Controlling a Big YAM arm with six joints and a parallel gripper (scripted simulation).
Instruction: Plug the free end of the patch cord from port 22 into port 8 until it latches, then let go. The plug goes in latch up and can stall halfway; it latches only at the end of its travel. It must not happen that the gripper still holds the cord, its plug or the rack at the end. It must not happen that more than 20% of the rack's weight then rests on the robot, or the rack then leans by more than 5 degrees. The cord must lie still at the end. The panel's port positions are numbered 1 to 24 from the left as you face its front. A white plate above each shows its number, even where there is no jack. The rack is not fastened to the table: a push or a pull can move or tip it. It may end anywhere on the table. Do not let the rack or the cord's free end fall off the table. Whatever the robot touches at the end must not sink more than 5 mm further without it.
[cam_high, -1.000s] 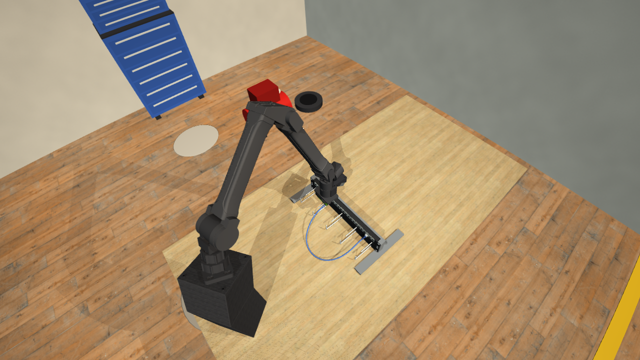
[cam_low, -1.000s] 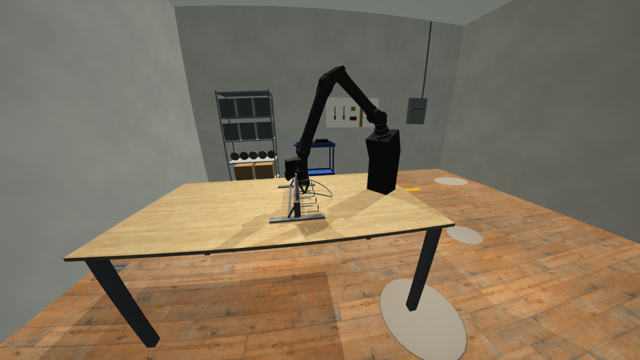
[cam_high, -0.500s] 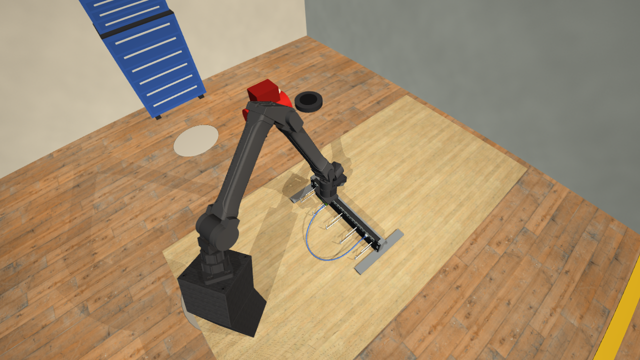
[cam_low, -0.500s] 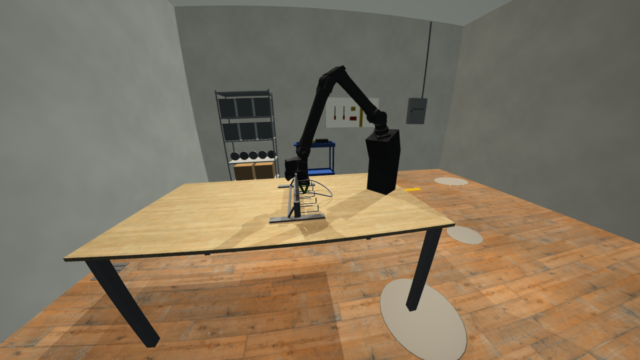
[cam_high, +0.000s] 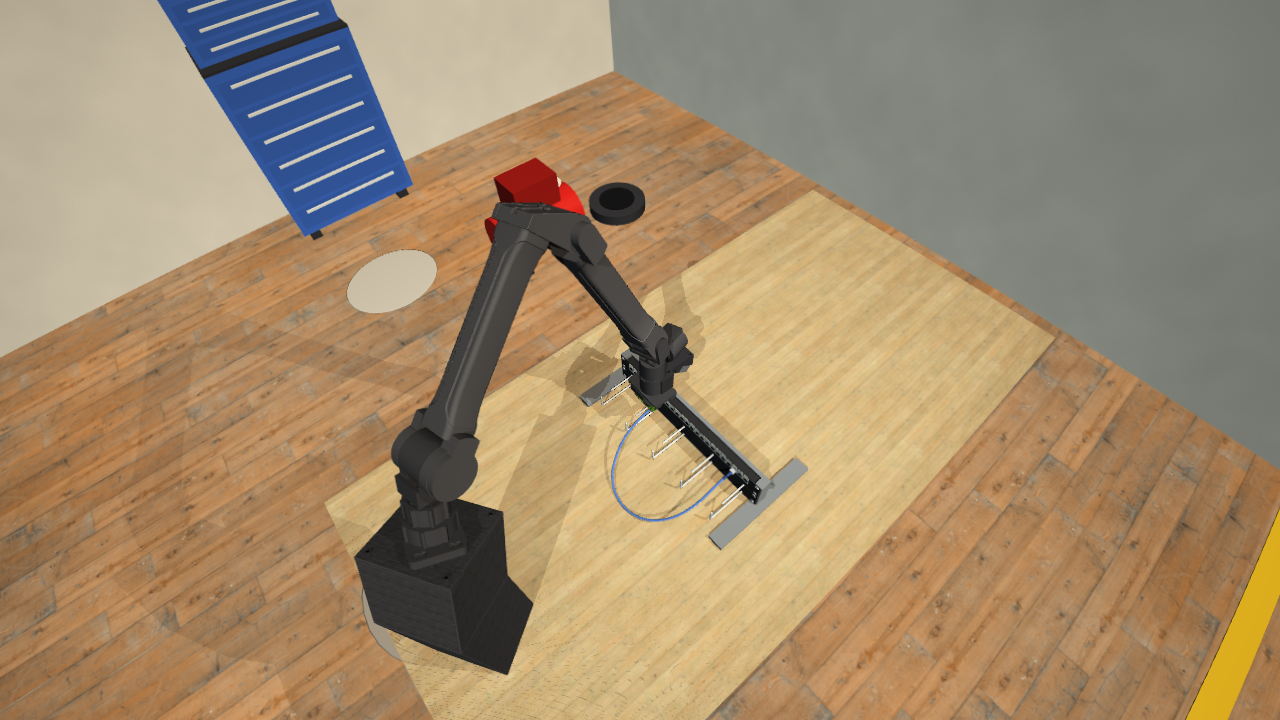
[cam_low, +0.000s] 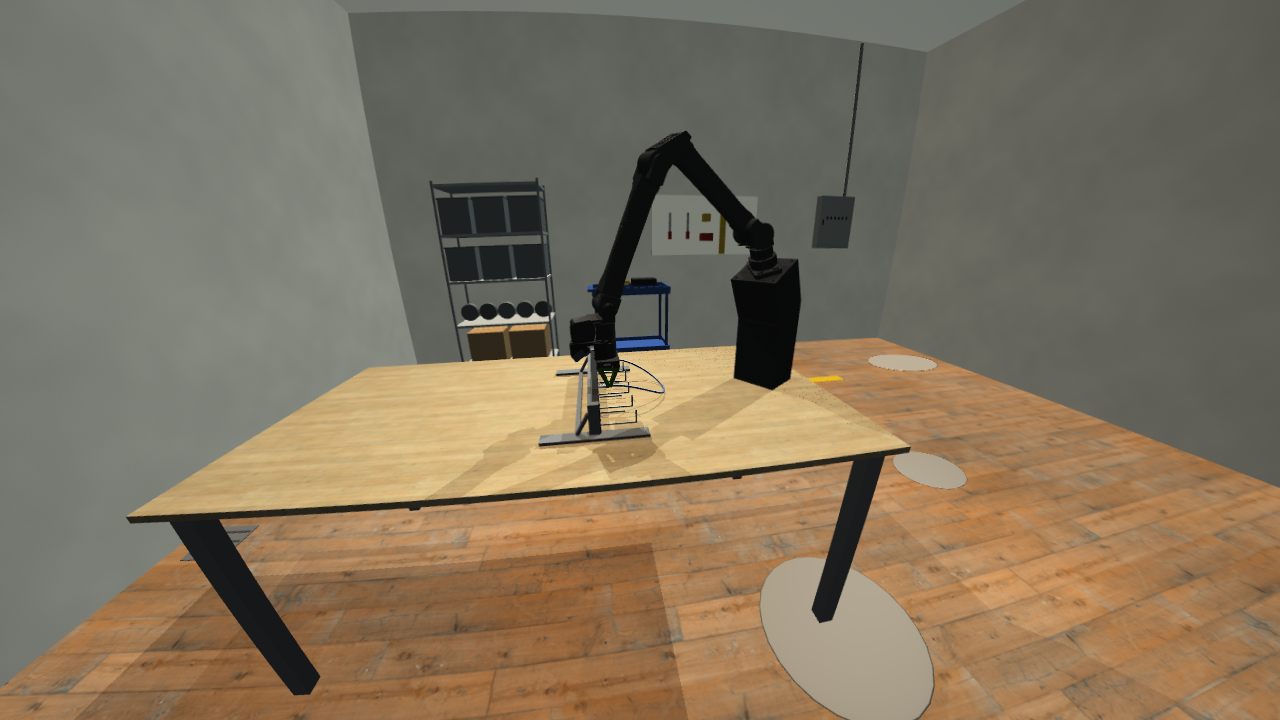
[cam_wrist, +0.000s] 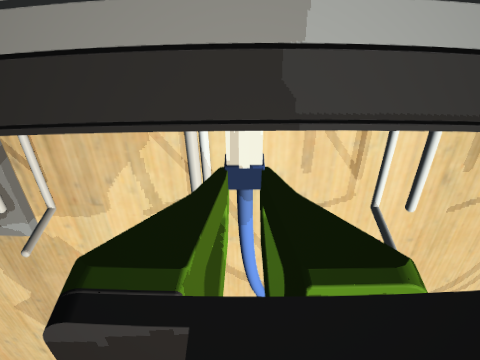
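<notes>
My gripper is now 2 cm short of the cord plug and 1 cm to the right of it.
</notes>
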